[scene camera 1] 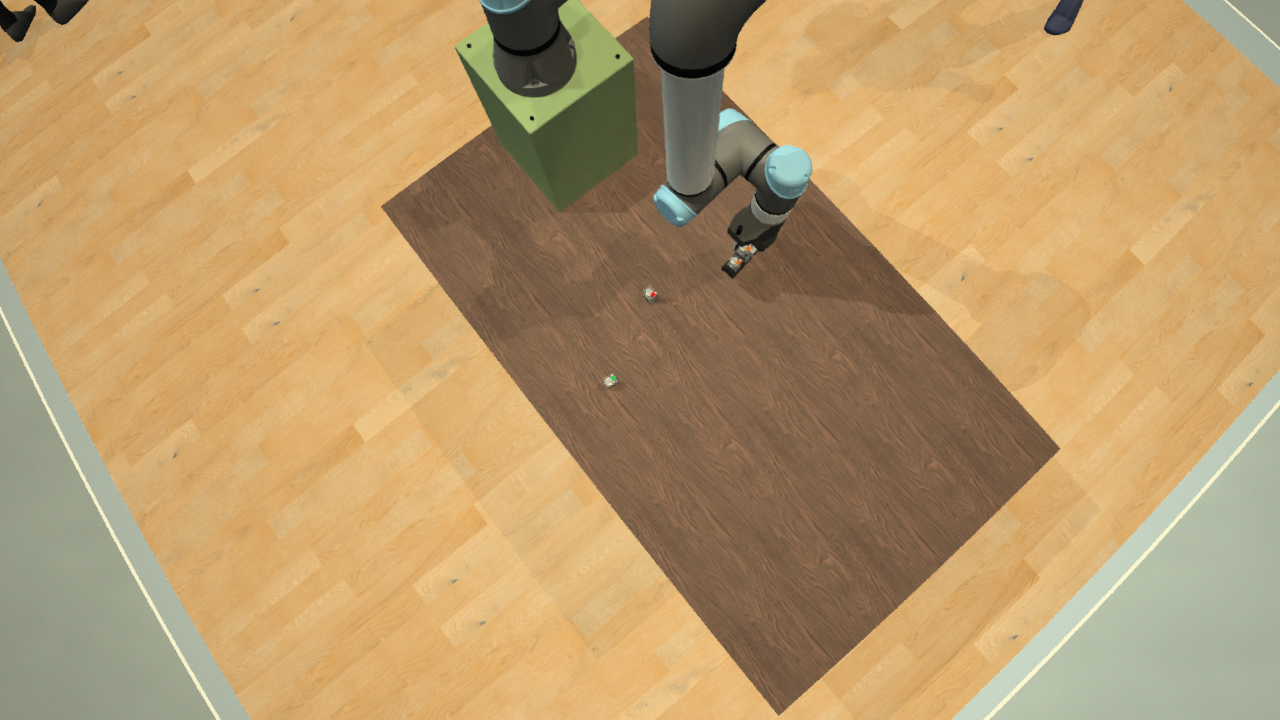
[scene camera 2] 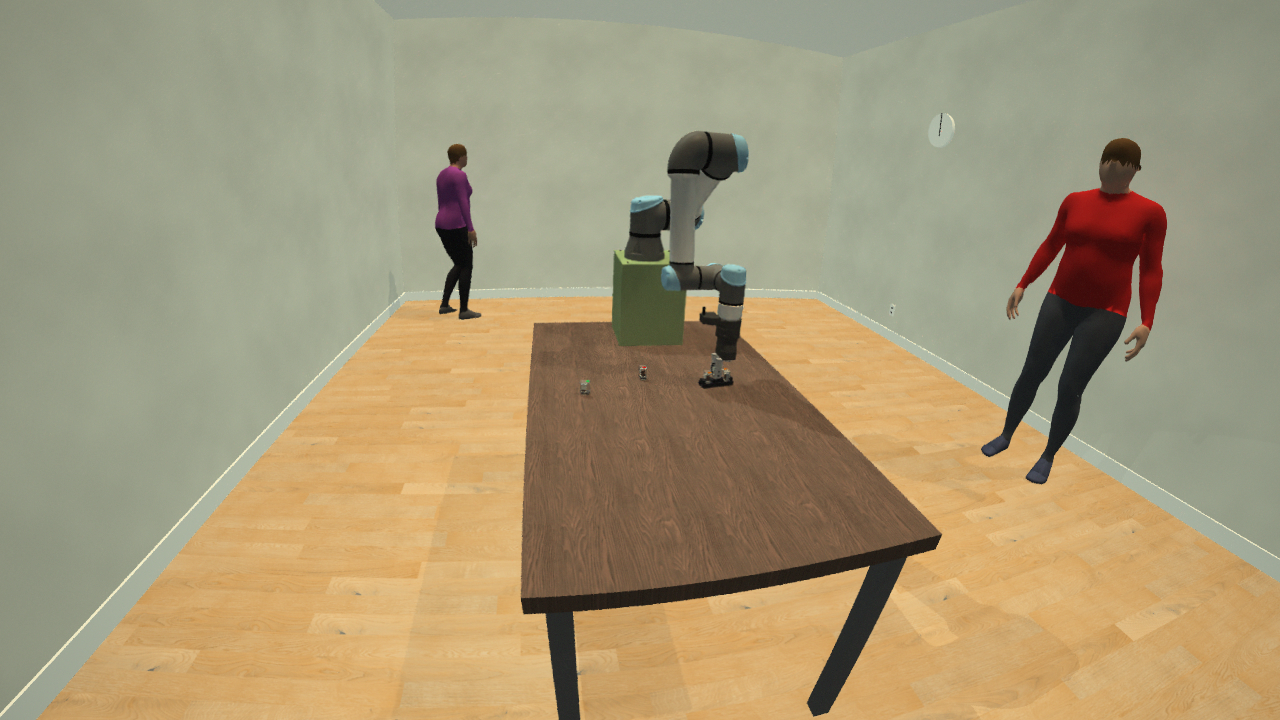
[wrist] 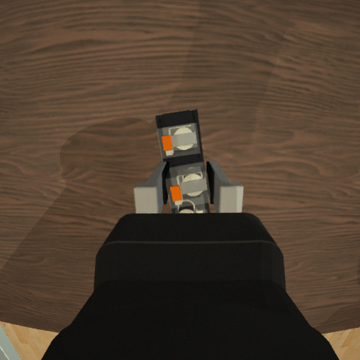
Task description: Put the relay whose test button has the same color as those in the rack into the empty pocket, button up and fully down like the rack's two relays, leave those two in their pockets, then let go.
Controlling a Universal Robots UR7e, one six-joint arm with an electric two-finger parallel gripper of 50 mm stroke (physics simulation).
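Places are measured from the arm's base along level axes (x down, y ahead, z right), in metres.
Where they show: gripper, fingertip midpoint: [scene camera 1: 742, 252] [scene camera 2: 715, 375]; arm's base, link origin: [scene camera 1: 536, 61] [scene camera 2: 644, 257].
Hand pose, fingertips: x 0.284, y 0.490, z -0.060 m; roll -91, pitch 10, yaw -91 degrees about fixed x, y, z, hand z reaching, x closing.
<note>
Each offset is from my fingertips to the centre of the thing. Level surfaces: height alone.
My gripper [wrist: 187, 174] [scene camera 2: 716, 362] is shut on a relay with an orange test button [wrist: 192, 187], button up, over the middle of the black rack {dy +0.003, dx +0.019, dz -0.003 m} [wrist: 177, 118] [scene camera 2: 705, 384] [scene camera 1: 731, 271]. The rack lies slightly turned relative to the fingers. One rack relay {dy +0.001, dx +0.004, dz +0.029 m} [wrist: 181, 140] [scene camera 1: 734, 262], also orange-buttoned, sits in the far end pocket in the wrist view. Part of the other rack relay [wrist: 187, 210] shows at the gripper body's edge; its button is hidden. How deep the held relay sits cannot be told. A red-button relay {dy -0.100, dx +0.009, dz +0.205 m} [scene camera 1: 650, 294] [scene camera 2: 642, 371] and a green-button relay {dy -0.043, dx +0.009, dz +0.410 m} [scene camera 1: 610, 381] [scene camera 2: 584, 386] stand apart on the table.
The brown table {dx +0.031 m} [scene camera 1: 805, 501] [scene camera 2: 680, 501] carries the rack and loose relays. The green robot base [scene camera 1: 581, 143] [scene camera 2: 646, 304] stands at the table's back end. A person in red [scene camera 2: 1114, 241] and a person in purple [scene camera 2: 453, 201] stand away from the table.
</note>
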